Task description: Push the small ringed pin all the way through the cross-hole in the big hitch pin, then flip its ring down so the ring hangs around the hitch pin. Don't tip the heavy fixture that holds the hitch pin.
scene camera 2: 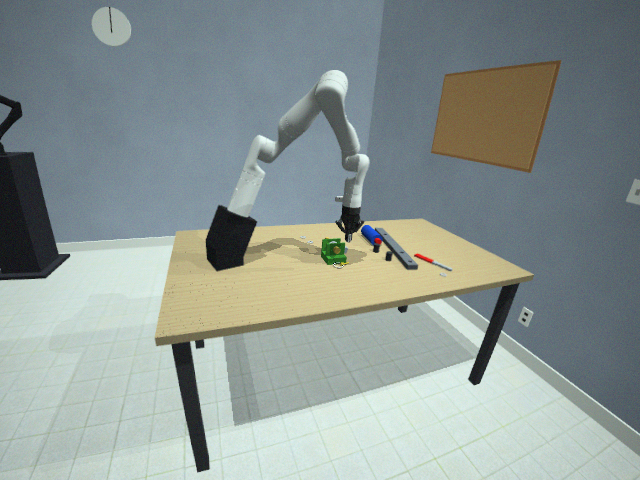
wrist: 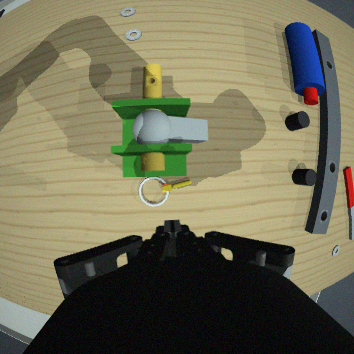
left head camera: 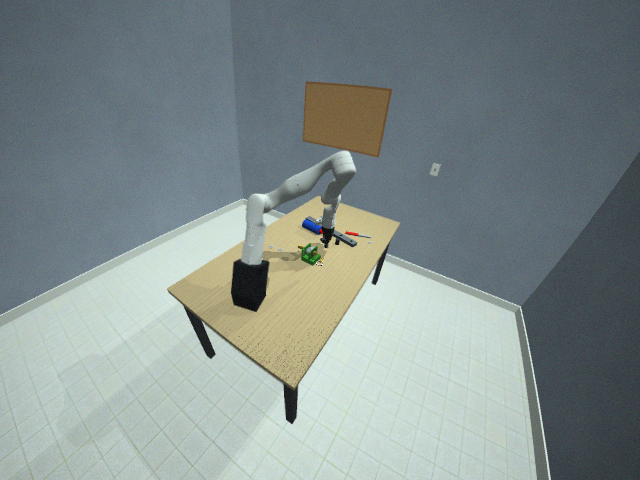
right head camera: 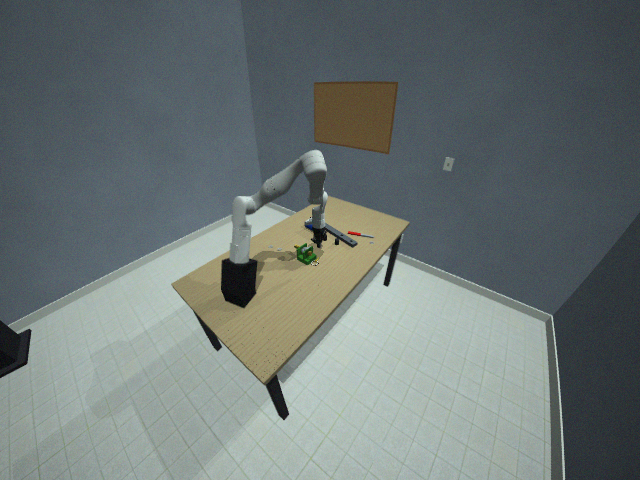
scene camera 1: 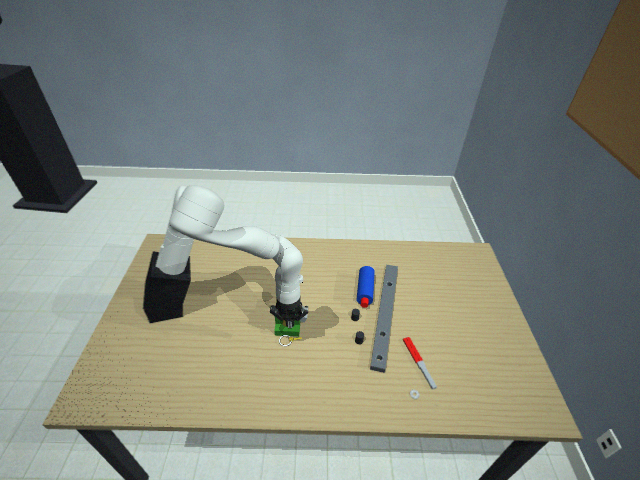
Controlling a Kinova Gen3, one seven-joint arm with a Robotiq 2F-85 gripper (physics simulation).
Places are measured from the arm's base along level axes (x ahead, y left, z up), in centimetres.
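Pixels of known places: gripper, fingertip midpoint: (scene camera 2: 348, 241) (wrist: 171, 229) (left head camera: 326, 247) (right head camera: 319, 247) (scene camera 1: 290, 326); arm's base, link origin: (scene camera 2: 237, 213) (left head camera: 252, 261) (right head camera: 240, 260) (scene camera 1: 171, 265).
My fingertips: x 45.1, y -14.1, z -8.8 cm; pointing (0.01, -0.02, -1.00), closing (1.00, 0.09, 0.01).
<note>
Ahead of a thing's pixels: the offset from my fingertips to its top centre. "*": to the spot under its first point.
The green fixture @(dy +11.8, dx -1.5, dz -3.8 cm) (wrist: 155, 171) (scene camera 2: 333, 257) (scene camera 1: 287, 331) stands upright on the table. The yellow hitch pin @(* dy +15.0, dx -3.0, dz -5.3 cm) (wrist: 152, 90) (left head camera: 300, 247) runs through its two walls and a grey ball with a block; its cross-hole end sticks out past the far wall, and the hole looks empty. The small yellow ringed pin @(* dy +2.8, dx +1.2, dz -11.6 cm) (wrist: 177, 186) (scene camera 1: 295, 338) lies on the table in front of the fixture, with its white ring @(dy +1.9, dx -2.5, dz -11.7 cm) (wrist: 140, 192) (scene camera 1: 280, 341) flat beside the fixture's near edge. My gripper (wrist: 171, 229) (scene camera 2: 348, 239) (left head camera: 326, 245) is shut and empty, above the table, nearer the wrist view's bottom than the ring.
A blue cylinder with a red tip @(dy +29.0, dx +25.9, dz -6.1 cm) (wrist: 304, 57) (scene camera 1: 366, 284), two black pegs @(dy +15.6, dx +22.3, dz -8.6 cm) (wrist: 298, 121) @(dy +5.6, dx +24.2, dz -8.6 cm) (wrist: 304, 177), a grey bar with holes @(dy +19.1, dx +34.0, dz -10.1 cm) (wrist: 330, 115) (scene camera 1: 385, 310) and a red-handled tool @(dy -0.6, dx +45.5, dz -11.5 cm) (scene camera 1: 413, 350) lie to the right. Two washers @(dy +37.8, dx -10.8, dz -12.3 cm) (wrist: 128, 11) @(dy +30.6, dx -8.5, dz -12.3 cm) (wrist: 133, 34) lie beyond the fixture, another @(dy -12.4, dx +43.0, dz -12.3 cm) (scene camera 1: 414, 394) near the tool.
</note>
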